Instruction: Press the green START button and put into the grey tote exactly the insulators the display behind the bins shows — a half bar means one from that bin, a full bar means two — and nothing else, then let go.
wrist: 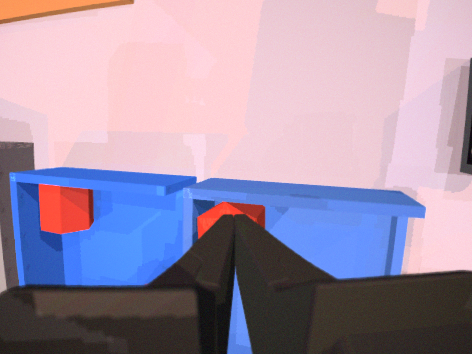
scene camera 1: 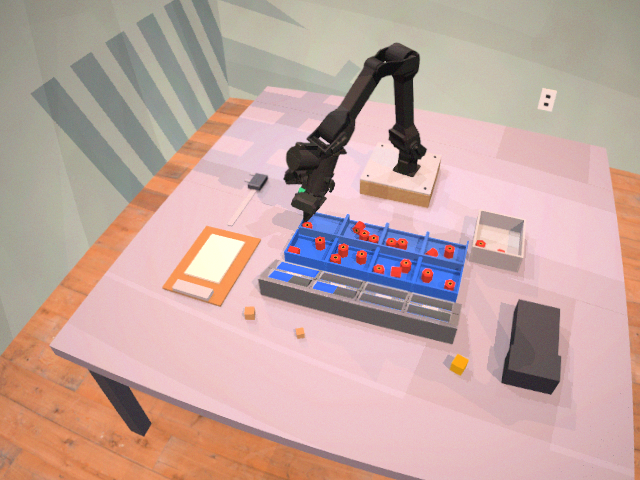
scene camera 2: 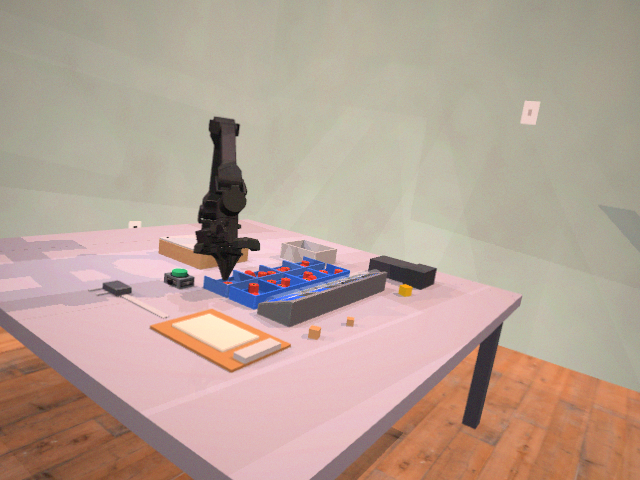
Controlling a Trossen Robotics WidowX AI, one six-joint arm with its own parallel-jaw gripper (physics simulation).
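Note:
My gripper is shut and empty, its tips low over the arm-side bin at the button end of the blue bins. A red insulator is in that bin by the divider, partly hidden behind the fingertips. The neighbouring bin holds an upright insulator and a lying one. The grey tote holds two red insulators. The display shows one full and two half blue bars. The green button is partly hidden in scene camera 1.
A black block stands beyond the display's far end, near a yellow cube. Two small orange cubes lie in front of the display. An orange clipboard and a dark plug lie on the button side.

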